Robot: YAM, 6 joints.
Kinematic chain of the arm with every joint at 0, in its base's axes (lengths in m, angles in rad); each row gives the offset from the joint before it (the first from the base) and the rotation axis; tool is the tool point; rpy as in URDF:
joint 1: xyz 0 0 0.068 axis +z
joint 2: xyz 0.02 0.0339 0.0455 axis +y
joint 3: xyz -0.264 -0.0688 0 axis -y
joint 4: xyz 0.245 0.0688 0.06 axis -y
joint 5: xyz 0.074 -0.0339 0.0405 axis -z
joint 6: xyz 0.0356 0 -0.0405 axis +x
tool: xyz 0 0 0 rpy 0 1.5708 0
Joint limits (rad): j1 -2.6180..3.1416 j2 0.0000..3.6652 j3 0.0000..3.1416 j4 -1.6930..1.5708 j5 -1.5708..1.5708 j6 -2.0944..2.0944
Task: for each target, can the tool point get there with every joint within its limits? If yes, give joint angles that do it. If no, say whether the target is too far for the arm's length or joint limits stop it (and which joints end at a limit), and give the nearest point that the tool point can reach.
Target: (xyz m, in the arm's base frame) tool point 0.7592 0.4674 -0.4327
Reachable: no: too far | nearest point 0.4707 0.2898 -0.2145 | short by 0.403 m
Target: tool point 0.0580 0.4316 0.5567
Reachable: yes | joints 1.4960 2.1436 2.5503 0.3710 0.8003 -1.4702
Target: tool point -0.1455 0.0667 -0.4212
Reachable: no: joint limits stop it (at a limit: joint 2) | nearest point -0.1554 0.0712 -0.3719 | short by 0.050 m
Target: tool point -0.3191 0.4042 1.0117
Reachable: no: too far | nearest point -0.1996 0.2528 0.6616 | short by 0.400 m
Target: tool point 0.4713 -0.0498 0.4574
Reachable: yes | joints -0.1729 2.4093 2.4899 1.2973 -1.1185 -0.6746
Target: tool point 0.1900 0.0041 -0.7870
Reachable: no: too far | nearest point 0.2211 0.0048 -0.3793 | short by 0.409 m
